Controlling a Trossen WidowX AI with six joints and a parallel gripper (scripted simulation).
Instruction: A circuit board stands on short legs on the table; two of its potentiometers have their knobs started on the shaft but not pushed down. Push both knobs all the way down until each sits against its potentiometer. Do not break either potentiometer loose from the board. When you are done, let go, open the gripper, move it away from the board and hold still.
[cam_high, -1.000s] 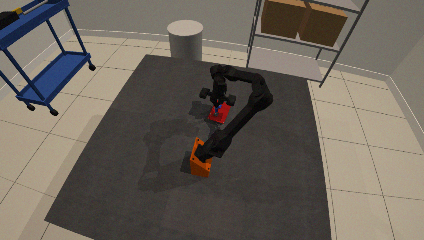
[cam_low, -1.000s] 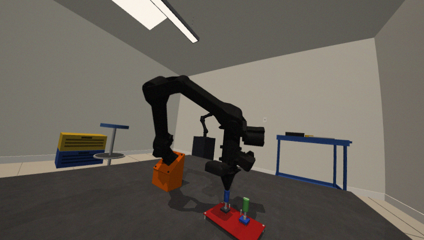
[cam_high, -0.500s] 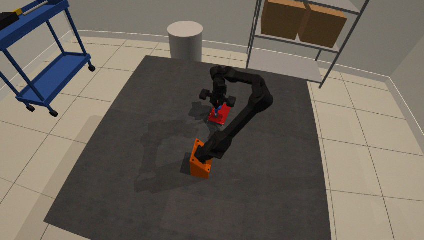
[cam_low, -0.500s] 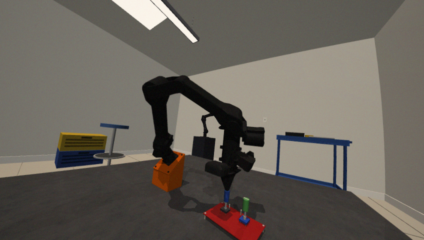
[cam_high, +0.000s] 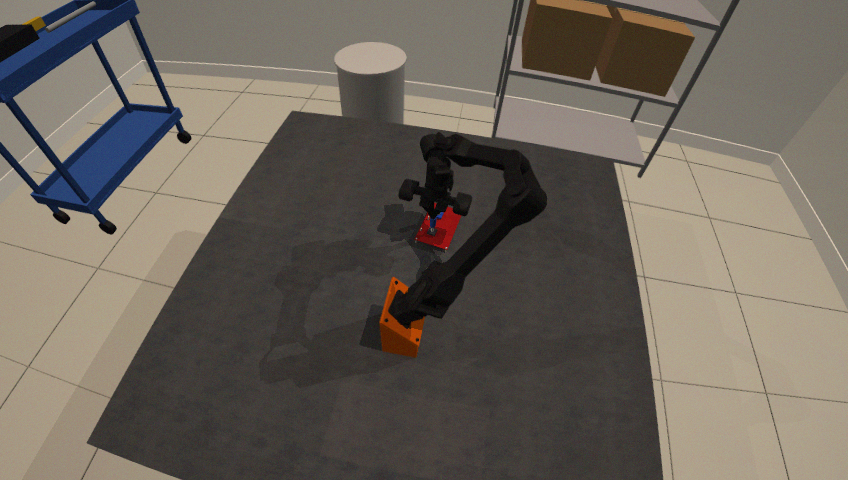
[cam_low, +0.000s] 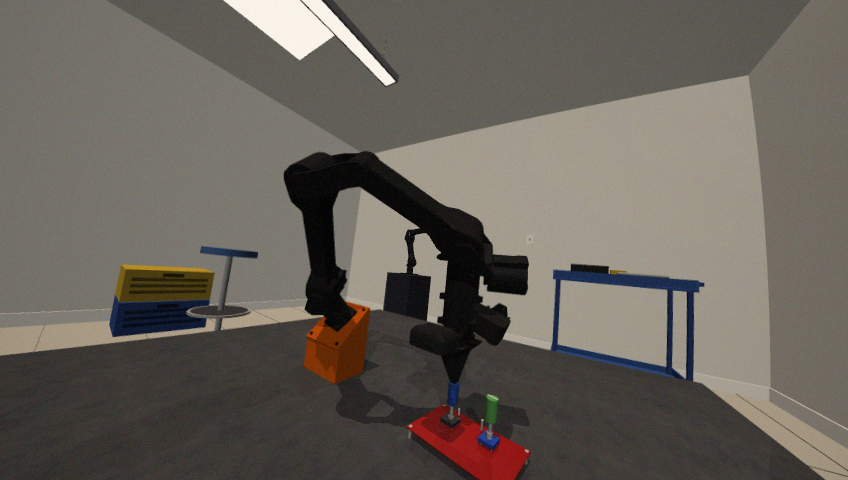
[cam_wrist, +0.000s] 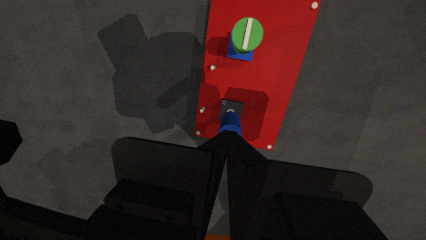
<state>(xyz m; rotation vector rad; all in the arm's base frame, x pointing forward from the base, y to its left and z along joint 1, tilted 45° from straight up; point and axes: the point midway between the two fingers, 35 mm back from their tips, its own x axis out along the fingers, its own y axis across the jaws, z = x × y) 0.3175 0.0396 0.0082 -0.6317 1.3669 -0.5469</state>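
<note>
Now: the green knob 7 cm ahead of my gripper tip and 1 cm below it. From my gripper tip the other things lie so: blue knob 2 cm below.
</note>
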